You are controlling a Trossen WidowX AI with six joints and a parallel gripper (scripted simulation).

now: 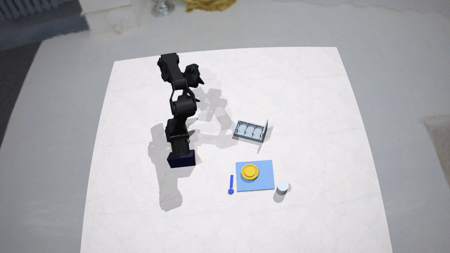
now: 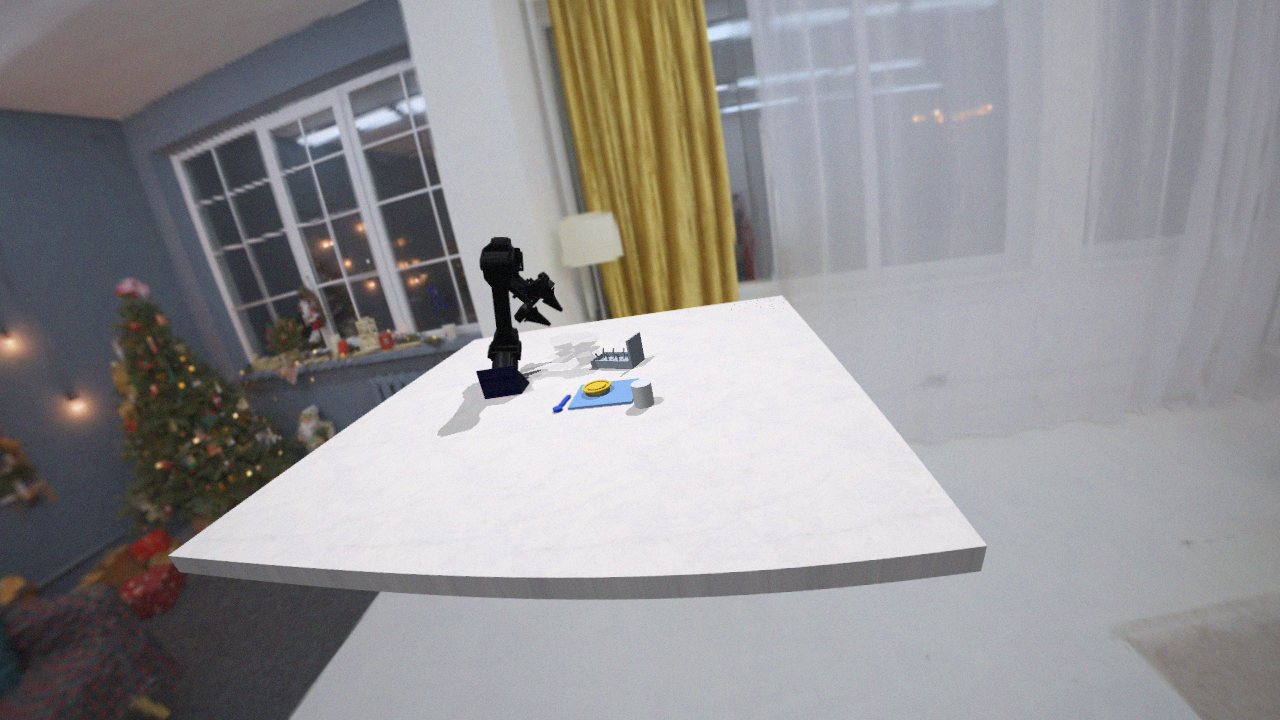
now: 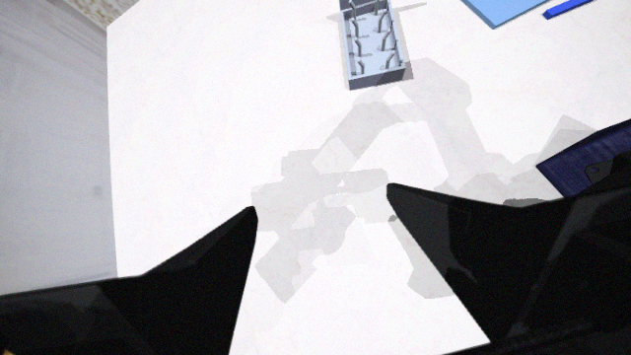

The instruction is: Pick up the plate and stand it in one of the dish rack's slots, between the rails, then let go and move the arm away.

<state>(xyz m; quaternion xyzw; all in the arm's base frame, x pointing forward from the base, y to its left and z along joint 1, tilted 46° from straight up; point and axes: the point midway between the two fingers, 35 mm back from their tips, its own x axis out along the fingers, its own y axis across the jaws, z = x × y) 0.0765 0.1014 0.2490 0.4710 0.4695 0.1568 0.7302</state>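
Now: the yellow plate 33 cm to the right of my gripper tip, 20 cm ahead of it and 11 cm below it. Also, from my gripper tip: light blue mat: 34 cm to the right, 22 cm ahead, 12 cm below; then blue spoon: 38 cm to the right, 13 cm ahead, 12 cm below; then grey dish rack: 21 cm ahead, 13 cm to the right, 10 cm below.
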